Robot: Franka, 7 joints.
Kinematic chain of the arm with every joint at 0, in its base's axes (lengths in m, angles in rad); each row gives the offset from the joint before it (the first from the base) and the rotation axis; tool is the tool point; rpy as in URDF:
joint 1: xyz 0 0 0.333 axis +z
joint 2: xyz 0 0 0 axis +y
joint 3: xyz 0 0 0.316 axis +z
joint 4: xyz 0.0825 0 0 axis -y
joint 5: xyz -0.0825 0 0.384 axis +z
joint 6: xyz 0 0 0 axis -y
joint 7: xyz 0.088 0 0 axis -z
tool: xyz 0 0 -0.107 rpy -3.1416 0 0
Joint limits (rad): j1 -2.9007..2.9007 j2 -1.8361..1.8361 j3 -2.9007..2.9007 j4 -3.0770..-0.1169 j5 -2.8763..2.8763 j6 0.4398..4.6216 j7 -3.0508..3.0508
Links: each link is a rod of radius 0.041 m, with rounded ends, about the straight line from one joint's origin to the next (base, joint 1, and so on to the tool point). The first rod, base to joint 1, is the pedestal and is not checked.
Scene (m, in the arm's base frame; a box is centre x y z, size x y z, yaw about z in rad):
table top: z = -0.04
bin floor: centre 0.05 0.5 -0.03 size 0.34 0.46 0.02 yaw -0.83
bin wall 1: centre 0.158 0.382 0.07 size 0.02 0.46 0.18 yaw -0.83
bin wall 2: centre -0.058 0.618 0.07 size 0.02 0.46 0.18 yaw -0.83
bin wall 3: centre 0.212 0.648 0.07 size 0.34 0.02 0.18 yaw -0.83
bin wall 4: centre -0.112 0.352 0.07 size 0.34 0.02 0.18 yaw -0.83
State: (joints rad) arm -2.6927 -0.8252 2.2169 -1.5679 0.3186 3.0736 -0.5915
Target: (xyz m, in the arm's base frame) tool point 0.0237 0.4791 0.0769
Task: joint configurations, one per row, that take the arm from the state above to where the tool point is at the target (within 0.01 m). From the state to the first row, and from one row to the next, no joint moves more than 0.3 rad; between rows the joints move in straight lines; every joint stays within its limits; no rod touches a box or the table.
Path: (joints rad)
1: -2.4214 -0.6717 2.3498 -1.7642 0.2935 3.0339 -0.5915
2: -2.1501 -0.5182 2.4827 -1.9606 0.2684 2.9942 -0.5915
3: -1.8787 -0.3646 2.6157 -2.1569 0.2433 2.9546 -0.5915
4: -1.6074 -0.2111 2.7486 -2.3532 0.2182 2.9149 -0.5915
5: -1.3361 -0.0576 2.8815 -2.5496 0.1931 2.8752 -0.5915
6: -1.3312 -0.3333 2.8911 -2.4525 0.1879 2.8727 -0.5915
7: -1.3262 -0.6090 2.9007 -2.3555 0.1827 2.8702 -0.5915

